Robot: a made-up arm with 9 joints. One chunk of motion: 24 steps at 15 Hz.
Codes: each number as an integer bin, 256 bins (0 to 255) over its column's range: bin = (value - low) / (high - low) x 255, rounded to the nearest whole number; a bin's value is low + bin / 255 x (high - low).
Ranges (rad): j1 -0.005..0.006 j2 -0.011..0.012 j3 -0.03..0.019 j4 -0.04..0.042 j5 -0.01..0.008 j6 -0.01..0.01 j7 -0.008..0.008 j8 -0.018..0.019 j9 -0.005..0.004
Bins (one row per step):
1: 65 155 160 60 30 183 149 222 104
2: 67 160 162 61 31 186 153 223 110
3: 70 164 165 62 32 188 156 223 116
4: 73 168 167 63 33 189 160 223 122
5: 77 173 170 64 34 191 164 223 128
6: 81 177 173 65 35 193 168 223 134
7: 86 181 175 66 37 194 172 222 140
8: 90 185 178 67 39 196 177 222 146
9: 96 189 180 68 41 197 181 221 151
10: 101 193 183 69 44 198 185 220 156
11: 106 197 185 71 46 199 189 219 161
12: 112 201 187 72 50 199 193 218 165
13: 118 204 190 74 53 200 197 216 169
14: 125 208 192 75 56 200 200 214 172
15: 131 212 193 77 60 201 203 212 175
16: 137 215 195 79 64 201 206 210 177
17: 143 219 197 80 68 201 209 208 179
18: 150 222 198 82 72 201 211 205 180
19: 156 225 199 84 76 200 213 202 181
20: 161 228 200 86 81 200 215 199 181
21: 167 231 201 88 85 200 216 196 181
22: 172 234 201 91 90 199 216 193 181
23: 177 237 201 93 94 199 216 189 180
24: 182 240 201 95 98 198 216 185 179
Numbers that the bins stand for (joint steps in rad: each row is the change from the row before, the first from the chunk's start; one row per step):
1: -0.00220 0.00298 0.00075 -0.02071 -0.00788 0.00435 0.00135 0.01421 -0.00133
2: -0.00211 0.00343 0.00113 -0.02038 -0.00781 0.00459 0.00160 0.01436 -0.00112
3: -0.00198 0.00379 0.00171 -0.02006 -0.00774 0.00475 0.00179 0.01436 -0.00091
4: -0.00185 0.00415 0.00209 -0.01974 -0.00767 0.00482 0.00204 0.01436 -0.00069
5: -0.00168 0.00460 0.00267 -0.01942 -0.00760 0.00498 0.00229 0.01436 -0.00048
6: -0.00151 0.00496 0.00324 -0.01910 -0.00753 0.00514 0.00254 0.01436 -0.00027
7: -0.00129 0.00533 0.00363 -0.01878 -0.00739 0.00522 0.00279 0.01421 -0.00006
8: -0.00112 0.00569 0.00420 -0.01845 -0.00725 0.00537 0.00311 0.01421 0.00015
9: -0.00086 0.00605 0.00459 -0.01813 -0.00711 0.00545 0.00336 0.01407 0.00033
10: -0.00064 0.00641 0.00516 -0.01781 -0.00689 0.00553 0.00361 0.01392 0.00051
11: -0.00043 0.00677 0.00555 -0.01717 -0.00675 0.00561 0.00386 0.01378 0.00068
12: -0.00017 0.00713 0.00593 -0.01685 -0.00647 0.00561 0.00411 0.01363 0.00082
13: 0.00009 0.00740 0.00651 -0.01620 -0.00626 0.00569 0.00436 0.01334 0.00096
14: 0.00039 0.00776 0.00689 -0.01588 -0.00605 0.00569 0.00455 0.01305 0.00107
15: 0.00065 0.00812 0.00709 -0.01524 -0.00576 0.00576 0.00474 0.01276 0.00118
16: 0.00091 0.00839 0.00747 -0.01460 -0.00548 0.00576 0.00493 0.01247 0.00125
17: 0.00117 0.00875 0.00785 -0.01427 -0.00520 0.00576 0.00511 0.01218 0.00132
18: 0.00147 0.00902 0.00805 -0.01363 -0.00492 0.00576 0.00524 0.01175 0.00135
19: 0.00173 0.00929 0.00824 -0.01299 -0.00464 0.00569 0.00536 0.01131 0.00139
20: 0.00195 0.00956 0.00843 -0.01235 -0.00428 0.00569 0.00549 0.01087 0.00139
21: 0.00220 0.00984 0.00862 -0.01170 -0.00400 0.00569 0.00555 0.01044 0.00139
22: 0.00242 0.01011 0.00862 -0.01074 -0.00365 0.00561 0.00555 0.01000 0.00139
23: 0.00264 0.01038 0.00862 -0.01009 -0.00336 0.00561 0.00555 0.00942 0.00135
24: 0.00285 0.01065 0.00862 -0.00945 -0.00308 0.00553 0.00555 0.00884 0.00132

